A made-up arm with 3 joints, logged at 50 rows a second.
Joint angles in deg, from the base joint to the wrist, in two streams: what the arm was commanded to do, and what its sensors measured. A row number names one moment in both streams.
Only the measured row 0 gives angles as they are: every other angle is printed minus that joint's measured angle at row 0.
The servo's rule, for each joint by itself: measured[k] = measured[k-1] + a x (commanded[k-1-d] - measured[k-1]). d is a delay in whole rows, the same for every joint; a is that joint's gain. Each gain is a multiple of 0.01, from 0.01 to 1. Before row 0 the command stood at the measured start. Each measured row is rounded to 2 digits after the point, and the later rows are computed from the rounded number. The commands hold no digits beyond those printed.
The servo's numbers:
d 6
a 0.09 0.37 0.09
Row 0, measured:
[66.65 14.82 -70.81]
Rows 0 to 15, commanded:
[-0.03 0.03 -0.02]
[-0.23 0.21 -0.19]
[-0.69 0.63 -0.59]
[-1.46 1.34 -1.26]
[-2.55 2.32 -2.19]
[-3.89 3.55 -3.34]
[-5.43 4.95 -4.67]
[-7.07 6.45 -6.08]
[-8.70 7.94 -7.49]
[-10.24 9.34 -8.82]
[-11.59 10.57 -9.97]
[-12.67 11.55 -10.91]
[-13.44 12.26 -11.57]
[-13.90 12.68 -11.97]
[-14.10 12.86 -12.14]
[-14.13 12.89 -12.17]
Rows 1 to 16, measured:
[0.00 0.00 0.00]
[0.00 0.00 0.00]
[0.00 0.00 0.00]
[0.00 0.00 0.00]
[0.00 0.00 0.00]
[0.00 0.00 0.00]
[0.00 0.01 0.00]
[-0.02 0.08 -0.02]
[-0.08 0.28 -0.07]
[-0.20 0.67 -0.18]
[-0.41 1.28 -0.36]
[-0.72 2.12 -0.63]
[-1.14 3.17 -0.99]
[-1.67 4.38 -1.45]
[-2.30 5.70 -1.99]
[-3.01 7.05 -2.60]

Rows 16 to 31, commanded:
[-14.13 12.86 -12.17]
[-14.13 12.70 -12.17]
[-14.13 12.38 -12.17]
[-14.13 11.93 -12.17]
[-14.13 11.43 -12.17]
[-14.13 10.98 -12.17]
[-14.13 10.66 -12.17]
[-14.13 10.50 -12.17]
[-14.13 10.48 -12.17]
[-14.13 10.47 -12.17]
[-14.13 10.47 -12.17]
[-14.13 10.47 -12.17]
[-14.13 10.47 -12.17]
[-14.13 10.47 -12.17]
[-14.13 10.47 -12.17]
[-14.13 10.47 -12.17]
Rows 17 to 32, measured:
[-3.78 8.35 -3.26]
[-4.58 9.53 -3.95]
[-5.38 10.54 -4.64]
[-6.15 11.33 -5.30]
[-6.87 11.90 -5.92]
[-7.52 12.27 -6.48]
[-8.11 12.49 -6.99]
[-8.65 12.57 -7.46]
[-9.14 12.50 -7.88]
[-9.59 12.29 -8.27]
[-10.00 11.97 -8.62]
[-10.37 11.60 -8.94]
[-10.71 11.25 -9.23]
[-11.02 10.97 -9.49]
[-11.30 10.79 -9.73]
[-11.55 10.67 -9.95]

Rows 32 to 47, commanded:
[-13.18 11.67 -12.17]
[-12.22 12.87 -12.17]
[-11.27 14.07 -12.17]
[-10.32 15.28 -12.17]
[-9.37 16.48 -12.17]
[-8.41 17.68 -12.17]
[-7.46 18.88 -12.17]
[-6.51 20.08 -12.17]
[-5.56 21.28 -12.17]
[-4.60 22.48 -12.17]
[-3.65 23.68 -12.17]
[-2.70 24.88 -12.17]
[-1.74 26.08 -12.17]
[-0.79 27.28 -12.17]
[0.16 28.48 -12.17]
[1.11 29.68 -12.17]
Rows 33 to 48, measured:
[-11.78 10.60 -10.15]
[-11.99 10.55 -10.33]
[-12.18 10.52 -10.50]
[-12.36 10.50 -10.65]
[-12.52 10.49 -10.79]
[-12.66 10.48 -10.91]
[-12.71 10.92 -11.02]
[-12.67 11.64 -11.12]
[-12.54 12.54 -11.21]
[-12.34 13.55 -11.30]
[-12.07 14.63 -11.38]
[-11.74 15.76 -11.45]
[-11.35 16.91 -11.51]
[-10.91 18.08 -11.57]
[-10.43 19.26 -11.62]
[-9.91 20.45 -11.67]

